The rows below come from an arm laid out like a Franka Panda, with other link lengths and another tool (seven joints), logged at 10 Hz.
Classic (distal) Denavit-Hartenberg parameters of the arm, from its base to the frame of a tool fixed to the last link. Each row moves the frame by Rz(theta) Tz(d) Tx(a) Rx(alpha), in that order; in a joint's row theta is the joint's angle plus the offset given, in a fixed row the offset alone. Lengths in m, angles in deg.
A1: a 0; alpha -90; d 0.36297; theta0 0
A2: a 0; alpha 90; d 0; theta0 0
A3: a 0.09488; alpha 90; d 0.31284; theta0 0
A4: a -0.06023; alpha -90; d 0; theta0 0
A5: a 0; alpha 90; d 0.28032; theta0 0
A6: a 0.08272; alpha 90; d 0; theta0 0
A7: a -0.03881; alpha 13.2; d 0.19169; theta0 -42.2
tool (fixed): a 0; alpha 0; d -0.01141; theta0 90
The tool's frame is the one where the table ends.
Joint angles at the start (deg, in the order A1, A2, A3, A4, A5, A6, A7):
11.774 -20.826 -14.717 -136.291 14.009 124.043 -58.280
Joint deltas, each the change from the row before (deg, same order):
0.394 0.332 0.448 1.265 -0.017 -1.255 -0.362
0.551 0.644 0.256 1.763 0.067 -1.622 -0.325
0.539 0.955 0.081 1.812 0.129 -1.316 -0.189
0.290 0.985 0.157 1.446 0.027 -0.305 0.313
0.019 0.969 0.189 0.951 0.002 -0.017 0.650
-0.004 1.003 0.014 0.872 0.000 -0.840 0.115
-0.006 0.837 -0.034 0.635 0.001 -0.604 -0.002
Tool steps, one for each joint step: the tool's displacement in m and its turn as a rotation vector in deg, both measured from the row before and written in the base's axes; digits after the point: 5 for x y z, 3 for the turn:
0.00280 0.00596 0.00454 -0.166 0.115 1.432
0.00407 0.00611 0.00515 -0.051 0.298 1.412
0.00533 0.00493 0.00390 -0.022 0.316 0.994
0.00638 0.00301 0.00297 -0.178 -0.115 0.113
0.00494 0.00140 0.00010 -0.187 0.180 -0.482
0.00261 0.00079 -0.00229 -0.145 0.937 0.086
0.00213 0.00029 -0.00242 -0.129 0.758 0.096

